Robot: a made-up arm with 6 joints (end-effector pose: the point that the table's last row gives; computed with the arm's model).
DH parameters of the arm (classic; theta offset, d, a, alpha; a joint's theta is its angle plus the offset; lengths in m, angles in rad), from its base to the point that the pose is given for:
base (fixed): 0.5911 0 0.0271 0
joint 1: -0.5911 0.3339 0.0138 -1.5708
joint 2: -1.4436 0 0.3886 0
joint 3: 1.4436 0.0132 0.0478 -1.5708
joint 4: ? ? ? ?
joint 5: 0 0.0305 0.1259 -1.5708
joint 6: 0 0.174 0.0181 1.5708
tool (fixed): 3.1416 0.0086 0 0
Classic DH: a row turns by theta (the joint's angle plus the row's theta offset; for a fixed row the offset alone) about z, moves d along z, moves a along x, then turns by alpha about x.
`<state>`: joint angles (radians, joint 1 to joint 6).
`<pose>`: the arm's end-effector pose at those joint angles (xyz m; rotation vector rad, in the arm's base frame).
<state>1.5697 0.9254 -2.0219 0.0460 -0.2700 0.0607</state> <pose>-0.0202 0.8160 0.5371 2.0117 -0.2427 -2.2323</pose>
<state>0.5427 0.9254 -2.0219 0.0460 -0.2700 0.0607</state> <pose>0.6858 0.4660 0.5371 -1.4294 1.0500 1.7843</pose>
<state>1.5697 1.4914 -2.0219 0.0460 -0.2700 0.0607</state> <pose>-0.0202 0.8022 0.0834 1.6950 -0.7731 -1.8745</pose>
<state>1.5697 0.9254 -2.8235 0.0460 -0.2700 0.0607</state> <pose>-0.0203 0.6715 0.8568 -1.7825 -0.5986 1.9872</pose>
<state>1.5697 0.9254 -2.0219 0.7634 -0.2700 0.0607</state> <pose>0.0971 0.8062 0.5182 -1.1681 0.4980 2.7984</pose>
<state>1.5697 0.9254 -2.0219 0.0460 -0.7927 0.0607</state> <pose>-0.0184 0.7363 0.6226 -1.9387 -0.3091 2.1388</pose>
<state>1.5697 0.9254 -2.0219 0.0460 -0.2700 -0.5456</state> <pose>-0.0297 0.8147 0.5301 2.5540 -0.1723 -1.5109</pose>
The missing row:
joint 4: 0 0.2658 -0.0202 1.5708
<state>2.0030 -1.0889 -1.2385 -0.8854 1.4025 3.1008</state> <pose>0.1032 0.0975 0.7748 1.1932 0.1131 2.2364</pose>
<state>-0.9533 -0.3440 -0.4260 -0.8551 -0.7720 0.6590</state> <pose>0.3174 -0.0800 0.6193 -0.7348 1.3980 1.0912</pose>
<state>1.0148 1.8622 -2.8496 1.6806 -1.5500 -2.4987</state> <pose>0.4316 0.3976 0.1403 -1.4584 2.7724 0.1856</pose>
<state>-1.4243 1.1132 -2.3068 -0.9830 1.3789 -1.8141</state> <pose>0.0281 -0.7235 0.2304 -0.2508 -1.2363 -1.5855</pose>
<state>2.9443 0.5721 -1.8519 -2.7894 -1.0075 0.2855</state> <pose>-0.4239 0.0511 0.4143 0.8861 2.2557 1.5751</pose>
